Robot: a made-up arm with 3 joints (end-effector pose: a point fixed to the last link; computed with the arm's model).
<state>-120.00 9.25 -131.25</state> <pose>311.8 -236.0 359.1 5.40 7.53 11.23</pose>
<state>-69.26 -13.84 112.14</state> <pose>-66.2 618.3 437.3 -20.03 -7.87 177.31</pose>
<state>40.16 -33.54 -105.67</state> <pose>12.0 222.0 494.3 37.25 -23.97 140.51</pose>
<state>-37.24 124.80 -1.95</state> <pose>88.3 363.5 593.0 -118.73 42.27 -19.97</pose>
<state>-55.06 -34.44 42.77</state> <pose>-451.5 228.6 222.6 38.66 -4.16 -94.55</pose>
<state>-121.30 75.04 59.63</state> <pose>344.8 411.4 570.9 93.75 -55.96 142.18</pose>
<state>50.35 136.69 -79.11</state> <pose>23.8 219.0 275.3 -147.58 37.84 54.70</pose>
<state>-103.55 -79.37 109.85</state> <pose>142.3 588.5 446.5 -100.98 -5.56 116.73</pose>
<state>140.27 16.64 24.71</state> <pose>425.4 -9.8 512.2 -2.59 -19.64 114.62</pose>
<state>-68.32 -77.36 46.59</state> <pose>-248.8 403.8 62.5 88.15 -16.92 -94.51</pose>
